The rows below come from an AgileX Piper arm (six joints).
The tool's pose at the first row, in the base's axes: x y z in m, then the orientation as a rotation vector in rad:
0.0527 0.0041 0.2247 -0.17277 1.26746 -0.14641
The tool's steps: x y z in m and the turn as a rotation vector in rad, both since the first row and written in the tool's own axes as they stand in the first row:
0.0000 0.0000 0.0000 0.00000 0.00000 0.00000
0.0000 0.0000 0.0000 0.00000 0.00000 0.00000
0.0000 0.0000 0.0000 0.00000 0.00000 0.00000
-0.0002 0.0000 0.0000 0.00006 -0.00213 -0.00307
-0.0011 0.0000 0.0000 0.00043 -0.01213 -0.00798
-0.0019 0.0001 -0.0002 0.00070 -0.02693 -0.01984
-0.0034 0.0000 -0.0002 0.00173 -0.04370 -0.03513
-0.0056 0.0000 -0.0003 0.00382 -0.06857 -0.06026
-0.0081 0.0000 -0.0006 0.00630 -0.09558 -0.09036
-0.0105 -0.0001 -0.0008 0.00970 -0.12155 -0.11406
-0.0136 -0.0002 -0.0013 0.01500 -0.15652 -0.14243
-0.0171 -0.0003 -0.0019 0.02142 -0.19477 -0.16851
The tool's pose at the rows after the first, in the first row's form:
0.0527 0.0041 0.2247 -0.17277 1.26746 -0.14641
0.0527 0.0041 0.2247 -0.17277 1.26746 -0.14641
0.0527 0.0041 0.2247 -0.17277 1.26746 -0.14641
0.0526 0.0041 0.2249 -0.17479 1.26512 -0.14887
0.0524 0.0043 0.2257 -0.17813 1.25477 -0.15229
0.0520 0.0046 0.2264 -0.18620 1.23914 -0.16110
0.0515 0.0048 0.2278 -0.19585 1.22117 -0.17308
0.0508 0.0052 0.2298 -0.21115 1.19417 -0.19319
0.0498 0.0057 0.2321 -0.22922 1.16440 -0.21741
0.0489 0.0061 0.2343 -0.24231 1.13601 -0.23672
0.0475 0.0066 0.2371 -0.25696 1.09787 -0.25997
0.0459 0.0072 0.2402 -0.26919 1.05644 -0.28138

